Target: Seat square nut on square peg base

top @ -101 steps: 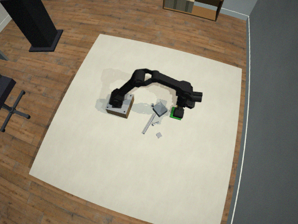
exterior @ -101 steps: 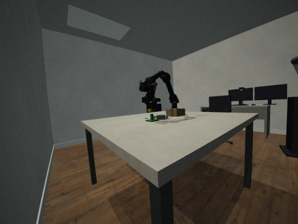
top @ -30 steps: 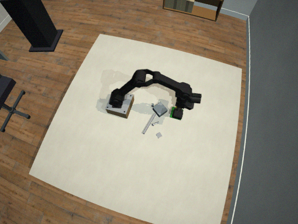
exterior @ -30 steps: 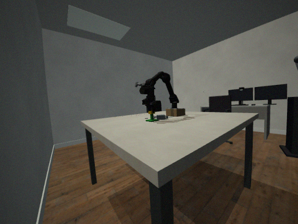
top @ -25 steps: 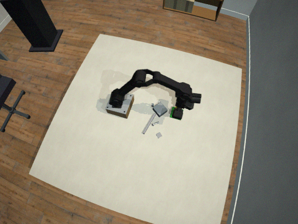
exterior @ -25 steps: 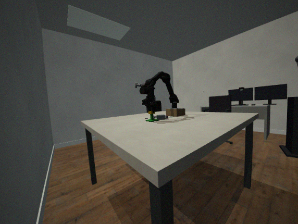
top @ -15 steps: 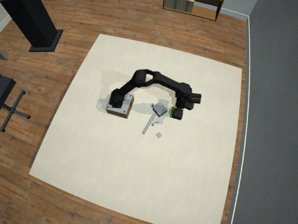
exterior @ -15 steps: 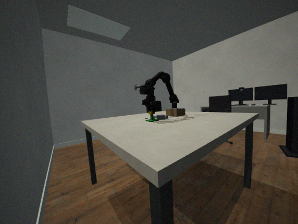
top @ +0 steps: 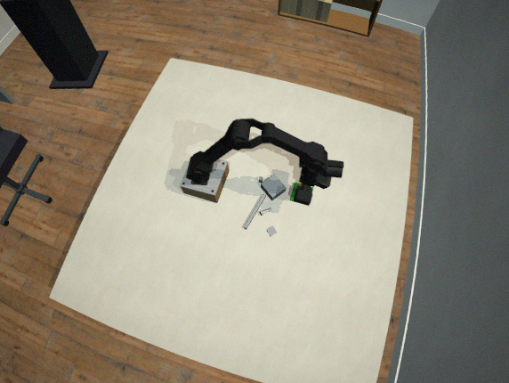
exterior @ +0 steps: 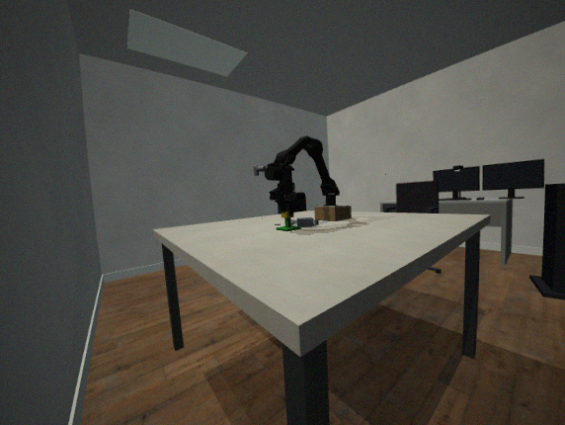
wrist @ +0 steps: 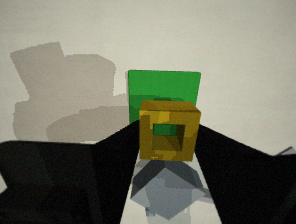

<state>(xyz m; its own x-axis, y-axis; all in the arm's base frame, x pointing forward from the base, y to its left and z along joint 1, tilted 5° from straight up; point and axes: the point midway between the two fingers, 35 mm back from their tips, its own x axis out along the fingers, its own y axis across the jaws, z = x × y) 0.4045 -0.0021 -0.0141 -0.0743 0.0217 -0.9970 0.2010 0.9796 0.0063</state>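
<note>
The grey block is 120 mm behind my hand, 10 mm to the left of it and 80 mm below it. Also, from my hand: long grey bar: 180 mm behind, 90 mm to the right, 90 mm below.
</note>
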